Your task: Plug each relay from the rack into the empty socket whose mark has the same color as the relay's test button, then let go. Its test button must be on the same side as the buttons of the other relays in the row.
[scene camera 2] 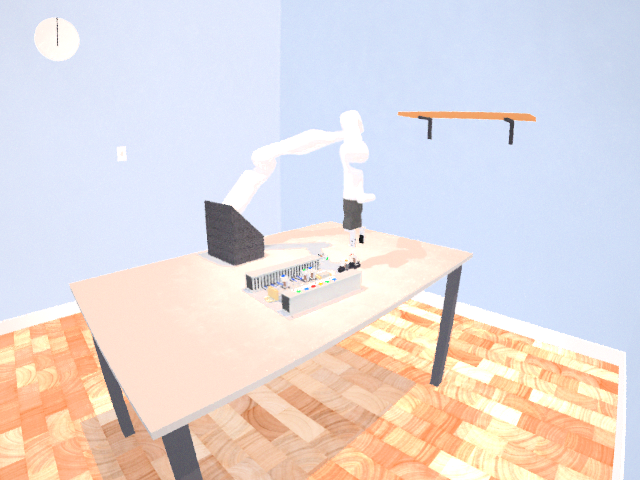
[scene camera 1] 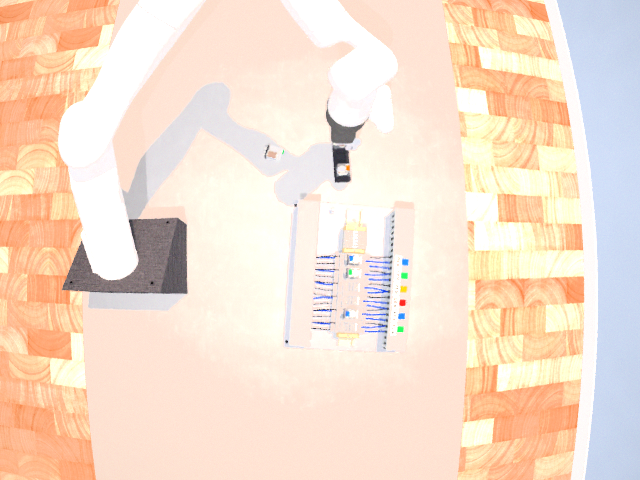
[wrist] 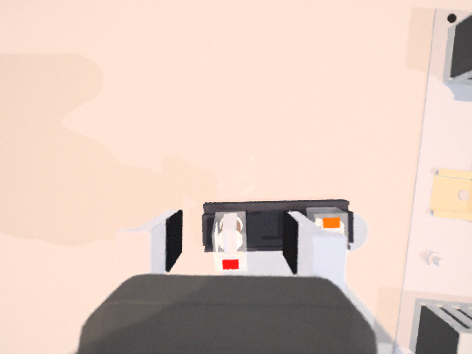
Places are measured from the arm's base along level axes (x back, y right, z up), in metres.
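Where they show: gripper, fingertip midpoint: (scene camera 2: 357, 245) (scene camera 1: 350, 135) (wrist: 232, 232); arm's base, origin of the base link: (scene camera 2: 228, 213) (scene camera 1: 116, 263).
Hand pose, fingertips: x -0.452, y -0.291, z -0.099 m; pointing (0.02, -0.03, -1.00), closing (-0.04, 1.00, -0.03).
Note:
Things, the pixels of their centre, and the offset from my fingertips. "pt": a spot on its surface instead.
- black rack, body centre: (wrist: 276, 226) (scene camera 1: 341, 158) (scene camera 2: 349, 266) dy +0.029, dx +0.010, dz -0.084 m
- relay with a red button, body centre: (wrist: 231, 237) dy -0.003, dx +0.016, dz -0.065 m
- relay with an orange button, body centre: (wrist: 324, 229) (scene camera 1: 343, 170) (scene camera 2: 344, 265) dy +0.061, dx +0.008, dz -0.068 m
- green-button relay, body centre: (scene camera 1: 272, 153) dy +0.022, dx +0.162, dz -0.085 m
- panel, body centre: (scene camera 1: 350, 278) (scene camera 2: 303, 288) dy +0.291, dx -0.015, dz -0.090 m
- yellow end piece, surface spot: (wrist: 452, 195) pt dy +0.158, dx -0.019, dz -0.091 m
My gripper (scene camera 1: 345, 146) (scene camera 2: 357, 240) (wrist: 232, 232) is open above the black rack (scene camera 1: 341, 155) (scene camera 2: 342, 268) (wrist: 267, 225). A relay with a red button (wrist: 230, 235) shows between and below the fingers, over the rack's left part in the wrist view; whether it is seated is unclear. A relay with an orange button (scene camera 1: 343, 169) (wrist: 326, 225) stands at the rack's other end. A green-button relay (scene camera 1: 273, 152) lies on its side on the table. In the row, blue (scene camera 1: 353, 259), green (scene camera 1: 353, 272) and blue (scene camera 1: 351, 314) relays have left-side buttons. The yellow, red and lowest green marks' sockets are empty.
The panel (scene camera 1: 330, 232) has tall ducts (scene camera 1: 305, 268) (scene camera 1: 408, 227) on both sides of the row. Color marks sit on the right duct. A yellow end piece (wrist: 452, 195) shows at the right in the wrist view. The dark arm base (scene camera 1: 149, 253) (scene camera 2: 232, 235) stands on the table.

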